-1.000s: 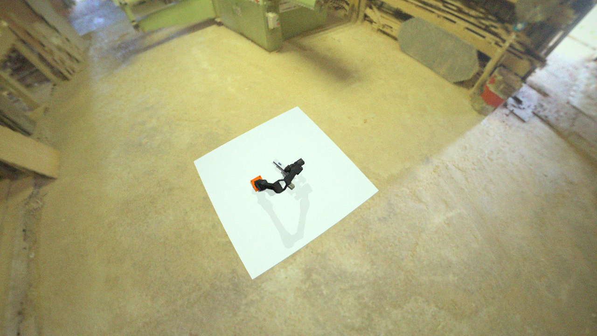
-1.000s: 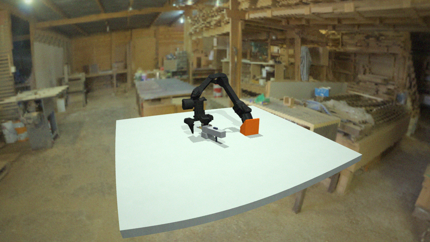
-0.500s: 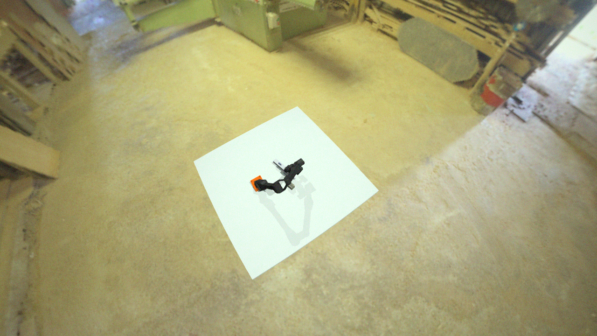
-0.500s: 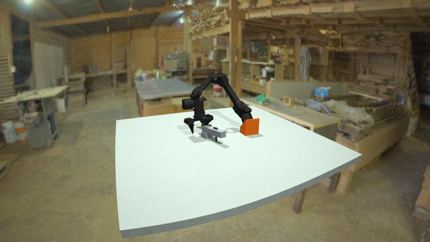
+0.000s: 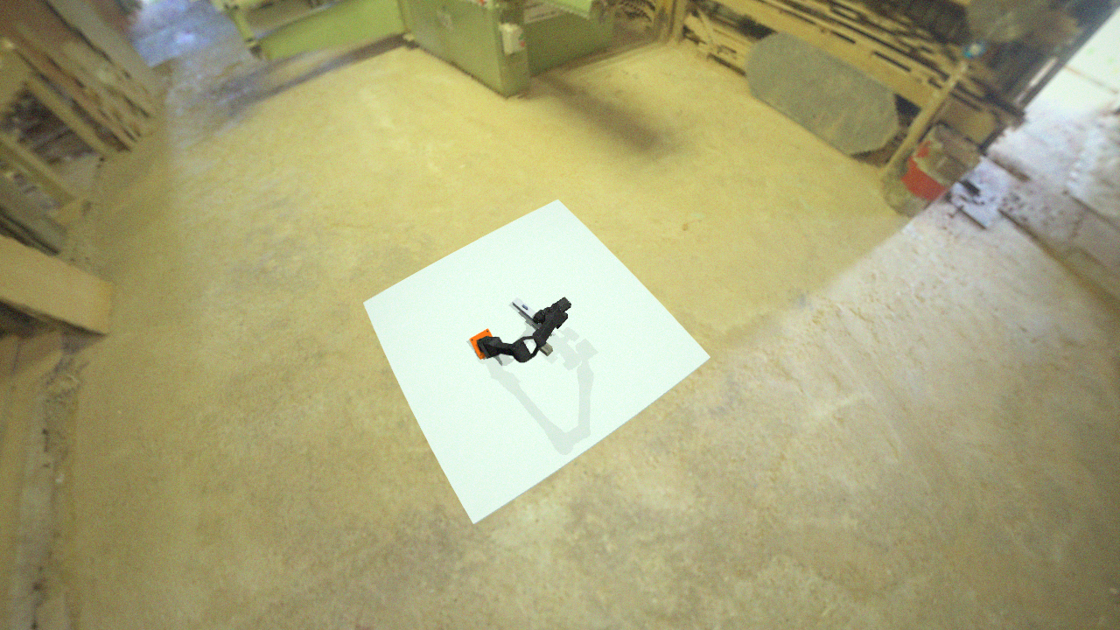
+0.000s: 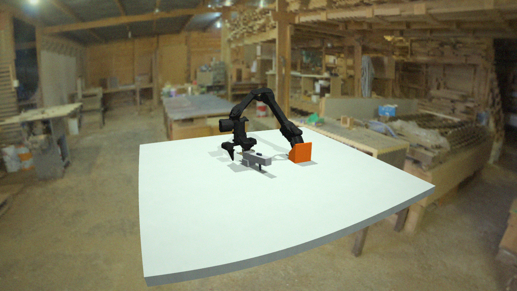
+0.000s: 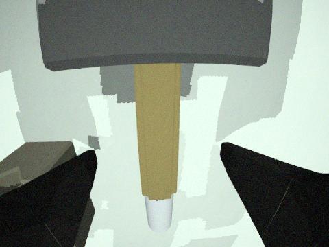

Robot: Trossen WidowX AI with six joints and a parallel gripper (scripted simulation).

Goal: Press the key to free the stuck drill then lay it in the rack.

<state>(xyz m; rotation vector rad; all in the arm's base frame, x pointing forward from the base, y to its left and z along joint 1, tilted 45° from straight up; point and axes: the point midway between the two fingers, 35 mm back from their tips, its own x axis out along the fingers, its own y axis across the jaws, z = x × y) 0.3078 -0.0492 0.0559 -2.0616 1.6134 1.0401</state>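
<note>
Right now my gripper tip is 40 mm below the drill, 30 mm to the right of it and 20 mm past it. Also, from my gripper tip: grey block 130 mm to the left, 50 mm behind, 40 mm above; then dark blue key 160 mm to the left, 60 mm behind, 50 mm above; then tan stepped rack 60 mm behind, 50 mm to the right, 10 mm above.
</note>
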